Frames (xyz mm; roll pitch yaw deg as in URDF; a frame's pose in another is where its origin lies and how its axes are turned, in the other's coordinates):
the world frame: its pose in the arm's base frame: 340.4 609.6 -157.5 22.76 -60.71 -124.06
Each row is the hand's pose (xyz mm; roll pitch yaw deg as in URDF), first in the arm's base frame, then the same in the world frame.
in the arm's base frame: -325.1 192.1 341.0 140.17 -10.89 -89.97
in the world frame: 786.3 -440.9 -230.2 152.24 51.42 25.54
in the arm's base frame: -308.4 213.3 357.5 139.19 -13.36 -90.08
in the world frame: 787.6 -426.9 -201.9 150.51 49.02 24.60
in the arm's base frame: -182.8 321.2 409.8 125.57 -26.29 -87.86
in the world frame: 755.0 -322.9 -66.7 137.17 35.94 23.90
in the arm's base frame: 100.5 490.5 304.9 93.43 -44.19 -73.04
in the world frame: 517.3 -112.9 72.3 116.75 15.30 30.79
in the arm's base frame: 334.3 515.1 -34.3 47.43 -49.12 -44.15
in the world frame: 147.4 39.9 -28.7 93.82 0.02 44.31
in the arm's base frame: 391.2 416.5 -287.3 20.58 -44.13 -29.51
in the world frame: -48.9 69.6 -222.5 77.23 -4.77 54.45
